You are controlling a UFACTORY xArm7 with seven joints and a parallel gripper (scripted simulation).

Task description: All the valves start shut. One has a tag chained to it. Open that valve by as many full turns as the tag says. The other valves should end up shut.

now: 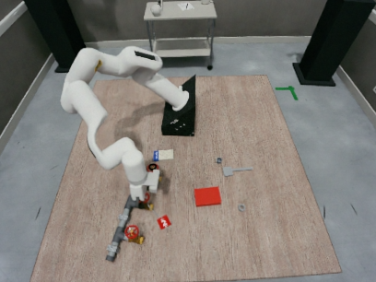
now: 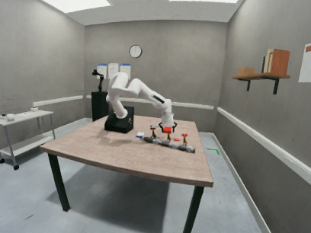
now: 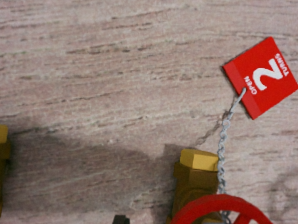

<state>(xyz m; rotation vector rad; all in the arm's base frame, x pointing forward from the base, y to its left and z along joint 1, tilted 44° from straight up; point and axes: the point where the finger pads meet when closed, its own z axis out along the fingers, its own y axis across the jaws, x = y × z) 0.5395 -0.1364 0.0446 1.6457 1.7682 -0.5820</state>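
My gripper is now 100 mm above the red square tag, 90 mm to the right of it and 70 mm short of it. The rest, counted from my hand: grey key-shaped tool 430 mm to the left, 210 mm behind, 100 mm below; then white card 280 mm behind, 100 mm below, 50 mm to the left; then red block 290 mm to the left, 90 mm below, 50 mm behind.
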